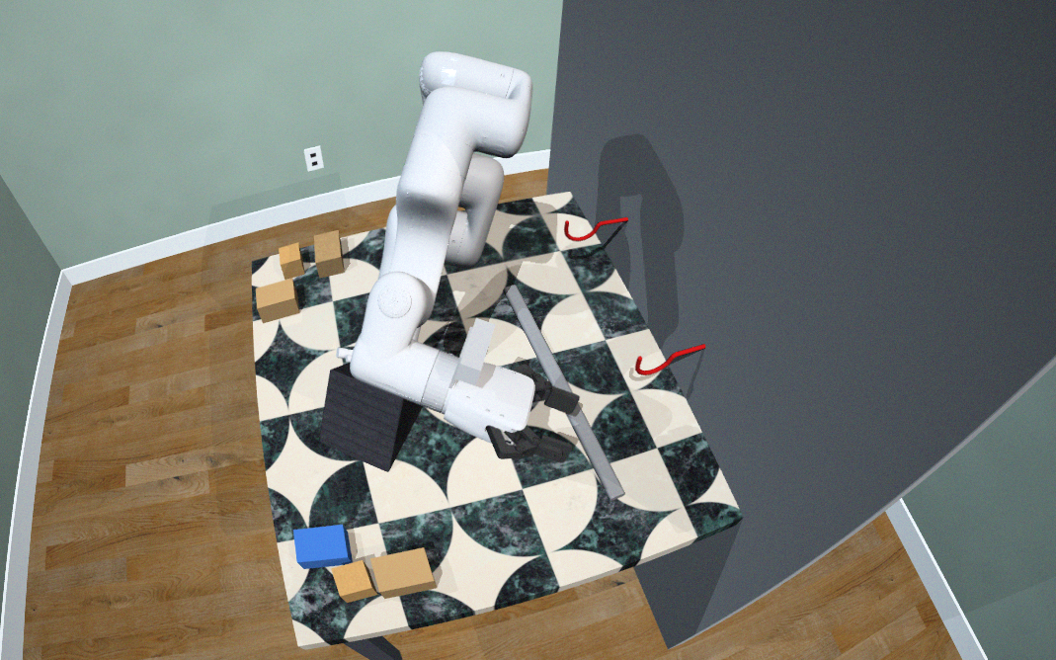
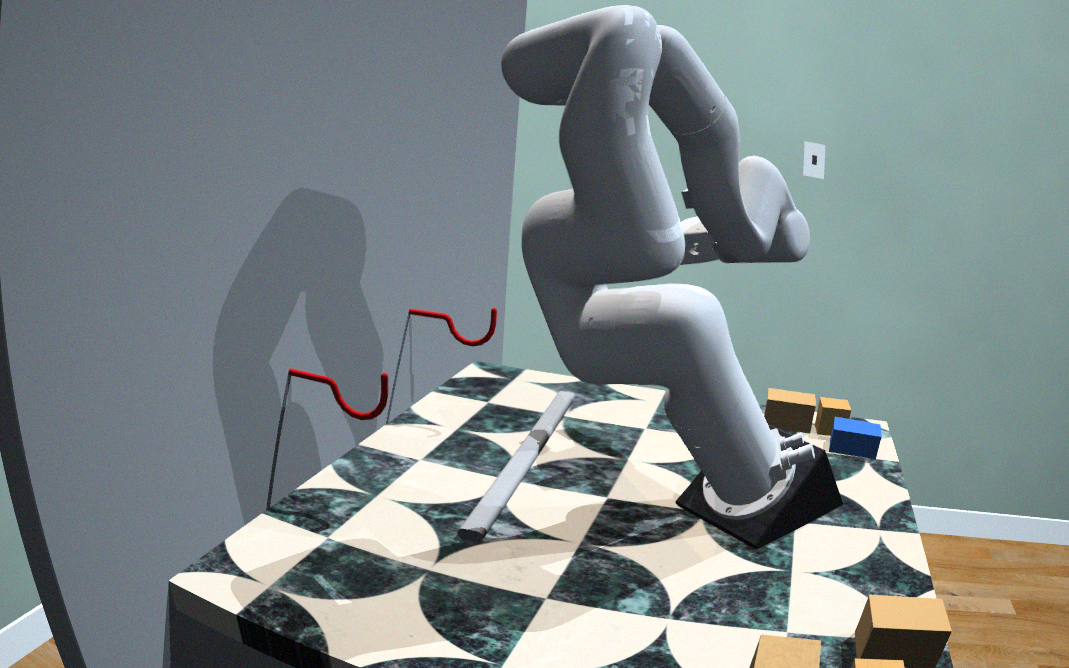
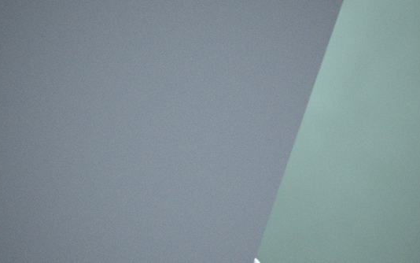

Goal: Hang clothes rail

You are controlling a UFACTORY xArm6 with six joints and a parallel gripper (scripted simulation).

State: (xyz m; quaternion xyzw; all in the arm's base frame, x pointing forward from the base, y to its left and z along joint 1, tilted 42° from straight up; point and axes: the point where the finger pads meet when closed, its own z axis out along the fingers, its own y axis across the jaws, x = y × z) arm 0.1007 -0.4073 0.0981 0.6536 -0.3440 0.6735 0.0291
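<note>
Now: the grey clothes rail 27 cm below my hand, 23 cm to the left of it and 9 cm ahead of it. Round my hand: blue block (39 cm behind, 26 cm below, 1 cm to the right); then dark wall panel (33 cm ahead, 32 cm to the left, 14 cm above).
</note>
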